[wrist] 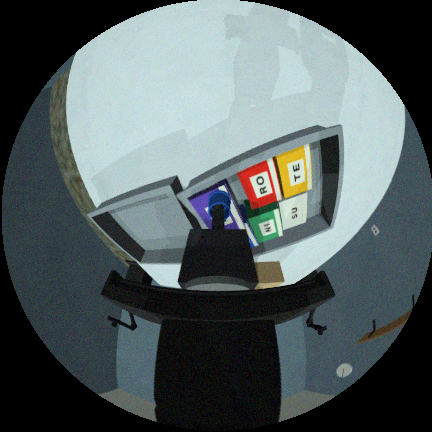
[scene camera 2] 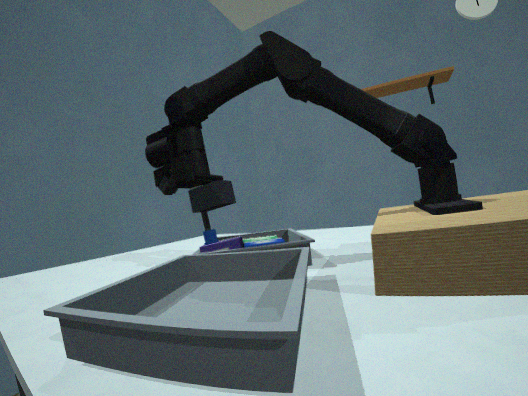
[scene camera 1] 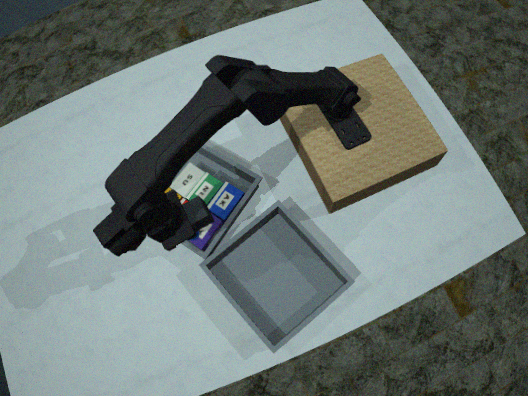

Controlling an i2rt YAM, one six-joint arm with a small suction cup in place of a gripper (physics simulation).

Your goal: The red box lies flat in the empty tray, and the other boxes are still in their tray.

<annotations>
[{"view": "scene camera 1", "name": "my suction cup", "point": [186,220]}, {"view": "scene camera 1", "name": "tray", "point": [278,277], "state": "on the table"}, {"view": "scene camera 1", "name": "tray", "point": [207,159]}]
</annotations>
